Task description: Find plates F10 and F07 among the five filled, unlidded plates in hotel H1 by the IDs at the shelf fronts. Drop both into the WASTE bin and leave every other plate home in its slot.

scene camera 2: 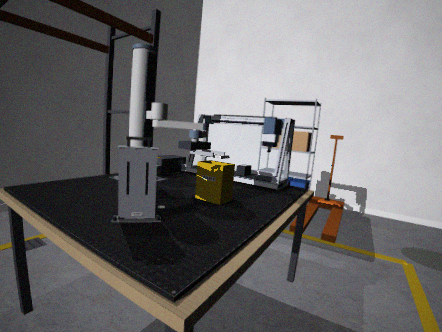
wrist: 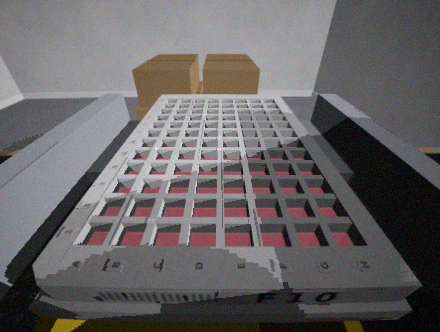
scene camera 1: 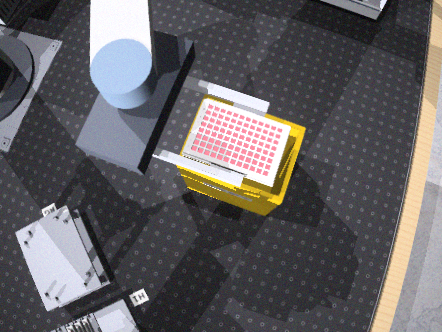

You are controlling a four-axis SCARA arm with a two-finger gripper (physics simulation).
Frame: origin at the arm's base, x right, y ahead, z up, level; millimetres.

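Seen in the pictures: gripper, fingertip midpoint: (scene camera 2: 219, 154) (wrist: 220, 111) (scene camera 1: 255, 144).
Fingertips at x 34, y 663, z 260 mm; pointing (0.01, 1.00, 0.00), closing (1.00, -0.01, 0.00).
Pixels of each thing's middle, then the offset from my fingertips to it. "spot": a spot on its surface instead.
- Plate F10 at the middle of its body: (wrist: 220, 150) (scene camera 1: 237, 140) dx +0, dy -24, dz -9 mm
- yellow WASTE bin at the middle of its body: (wrist: 211, 273) (scene camera 1: 239, 162) (scene camera 2: 214, 181) dx -8, dy -17, dz -147 mm
- hotel H1 at a spot on its surface: (scene camera 1: 117, 317) spot: dx +336, dy -142, dz -239 mm
- grey station with pins, body centre: (scene camera 1: 61, 258) dx +266, dy -280, dz -212 mm
- tall grey tower at a spot on its surface: (scene camera 2: 137, 185) spot: dx +458, dy -73, dz -109 mm
Plate F10 (scene camera 1: 240, 142) (wrist: 220, 265), white with pink-filled wells, has its ID readable in the wrist view. My gripper (scene camera 1: 256, 144) (wrist: 220, 111) is shut on it, one finger along each long side. The plate is level above the open top of the yellow WASTE bin (scene camera 1: 230, 194) (scene camera 2: 215, 186); a strip of the bin's rim shows beyond one end. In scene camera 2 the fingers hang just over the bin. The bin's inside is mostly hidden. Part of hotel H1 (scene camera 1: 117, 317) shows at the bottom edge of scene camera 1. Plate F07 cannot be made out.
A grey station with pins (scene camera 1: 62, 260) stands beside H1. A tall grey tower (scene camera 2: 137, 185) stands left of the bin. A gantry frame (scene camera 2: 240, 119) is behind the bin. The wooden table edge (scene camera 1: 407, 200) runs along the right.
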